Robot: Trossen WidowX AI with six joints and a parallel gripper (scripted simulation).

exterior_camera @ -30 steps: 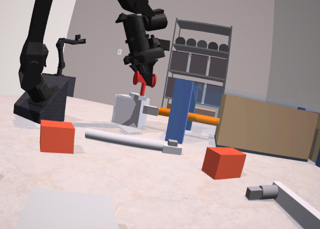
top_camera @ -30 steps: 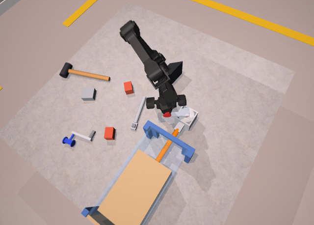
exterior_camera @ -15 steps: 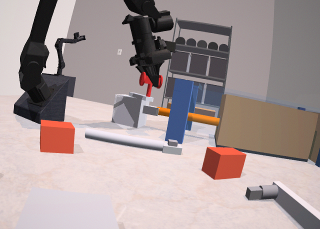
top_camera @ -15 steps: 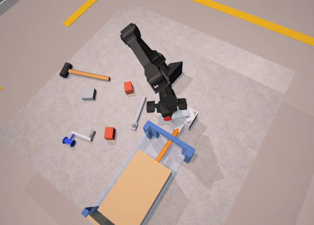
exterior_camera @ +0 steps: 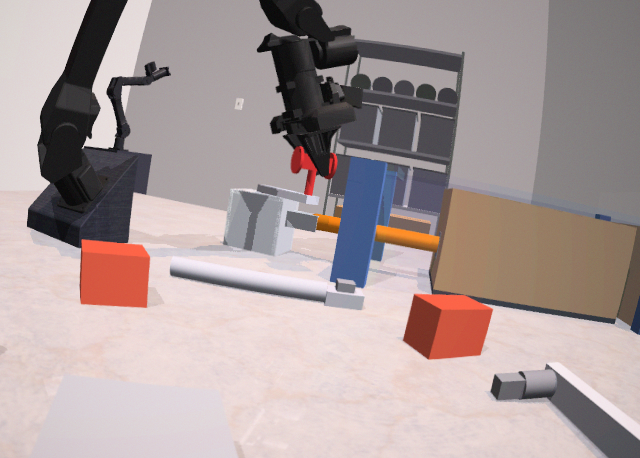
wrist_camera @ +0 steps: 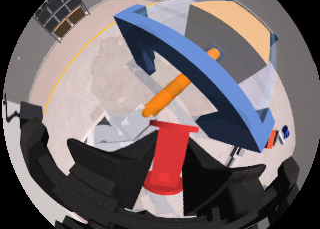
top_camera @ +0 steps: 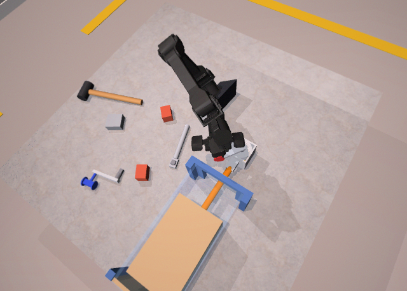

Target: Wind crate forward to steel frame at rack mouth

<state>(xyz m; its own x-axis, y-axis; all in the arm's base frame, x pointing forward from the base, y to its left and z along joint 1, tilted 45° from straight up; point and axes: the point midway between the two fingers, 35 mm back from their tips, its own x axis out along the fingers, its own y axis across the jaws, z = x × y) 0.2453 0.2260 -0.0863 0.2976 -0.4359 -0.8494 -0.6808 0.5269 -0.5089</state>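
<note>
Right now the crank handle is 4 cm behind my gripper tip, 3 cm below it and 1 cm to the left of it. From my gripper tip the other things lie so: frame 6 cm ahead, 5 cm to the left, 3 cm below; red knob 1 cm to the right, 1 cm behind; grey winch 12 cm behind, 10 cm below, 3 cm to the left.
</note>
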